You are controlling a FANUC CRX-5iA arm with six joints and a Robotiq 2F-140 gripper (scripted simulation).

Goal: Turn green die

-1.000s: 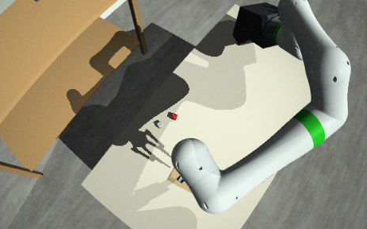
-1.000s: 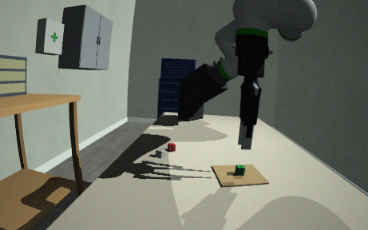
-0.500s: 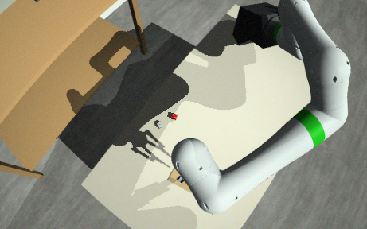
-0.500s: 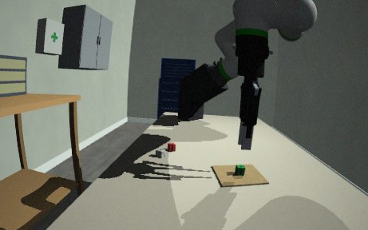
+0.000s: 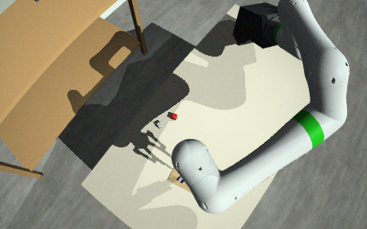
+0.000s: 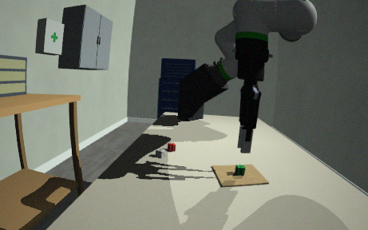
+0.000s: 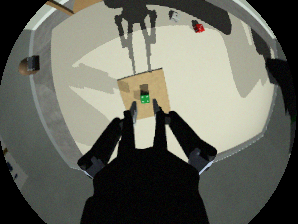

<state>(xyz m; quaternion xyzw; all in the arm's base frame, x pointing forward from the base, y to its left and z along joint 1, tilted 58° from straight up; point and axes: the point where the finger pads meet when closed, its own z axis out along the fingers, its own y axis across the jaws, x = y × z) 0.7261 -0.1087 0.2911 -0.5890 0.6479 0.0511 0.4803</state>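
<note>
The green die is 9 cm below my hand. From my hand the other things lie so: red die: 25 cm to the right, 15 cm behind, 10 cm below; then mat: 11 cm below; then grey die: 27 cm to the right, 10 cm below, 7 cm behind.
</note>
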